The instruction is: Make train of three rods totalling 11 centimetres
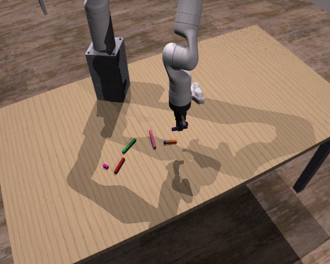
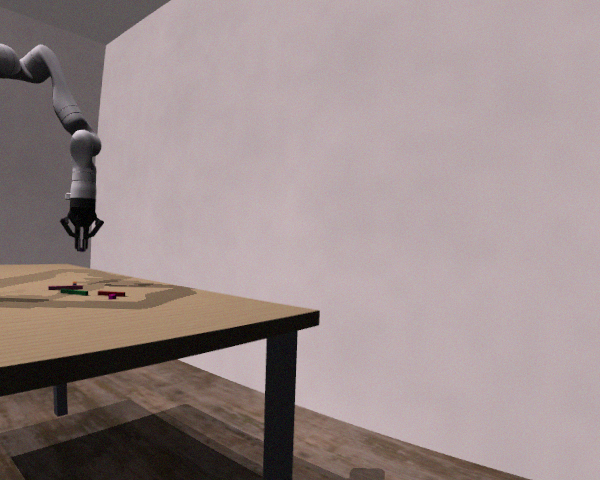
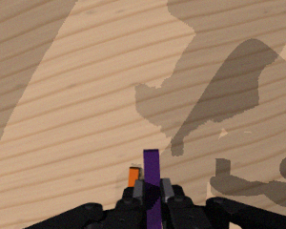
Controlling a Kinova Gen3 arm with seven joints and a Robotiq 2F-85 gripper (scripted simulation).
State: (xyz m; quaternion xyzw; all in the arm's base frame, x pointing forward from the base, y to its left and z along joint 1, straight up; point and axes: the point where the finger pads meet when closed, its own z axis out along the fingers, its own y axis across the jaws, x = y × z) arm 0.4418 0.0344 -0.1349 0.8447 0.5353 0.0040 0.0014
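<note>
My hand is 12 cm above the orange rod, 3 cm past it and 2 cm to the left of it. The rest, counted from my hand: purple rod 1 cm below; blue rod 12 cm below, 4 cm to the right, 4 cm behind; pink rod 12 cm below, 9 cm behind, 7 cm to the right.
</note>
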